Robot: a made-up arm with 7 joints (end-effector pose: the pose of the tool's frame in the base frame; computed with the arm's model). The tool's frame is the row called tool. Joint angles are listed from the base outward.
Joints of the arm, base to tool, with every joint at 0 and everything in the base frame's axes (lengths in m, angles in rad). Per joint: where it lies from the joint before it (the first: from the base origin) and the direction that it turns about. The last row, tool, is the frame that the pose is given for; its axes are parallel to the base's.
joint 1: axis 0 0.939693 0.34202 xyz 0 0 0
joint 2: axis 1 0 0 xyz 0 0 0
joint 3: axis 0 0 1 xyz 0 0 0
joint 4: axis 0 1 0 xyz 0.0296 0 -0.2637
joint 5: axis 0 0 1 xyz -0.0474 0 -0.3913
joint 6: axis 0 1 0 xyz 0 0 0
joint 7: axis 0 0 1 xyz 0 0 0
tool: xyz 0 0 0
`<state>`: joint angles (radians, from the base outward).
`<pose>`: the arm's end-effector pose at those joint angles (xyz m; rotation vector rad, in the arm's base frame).
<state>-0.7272 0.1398 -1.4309 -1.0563 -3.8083 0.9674 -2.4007</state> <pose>0.3122 -0.3178 -0.4116 -1.4109 -1.0703 -2.0797</pose>
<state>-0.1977 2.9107 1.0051 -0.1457 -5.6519 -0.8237 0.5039</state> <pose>-0.0909 0.1204 0.6414 -1.1785 2.2524 0.7161</pose>
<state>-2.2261 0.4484 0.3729 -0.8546 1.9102 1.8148 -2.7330</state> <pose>0.2639 -0.0355 0.5700 -0.4343 1.4146 1.2774</pose>
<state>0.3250 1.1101 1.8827 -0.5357 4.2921 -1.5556 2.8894</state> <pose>-0.1597 0.6269 -0.0833 -0.5215 -1.1214 1.3235</pose>
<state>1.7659 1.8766 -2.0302 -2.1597 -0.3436 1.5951 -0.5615</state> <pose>-0.3058 -0.0130 0.2430 1.7715 -1.7367 1.8053</pose>
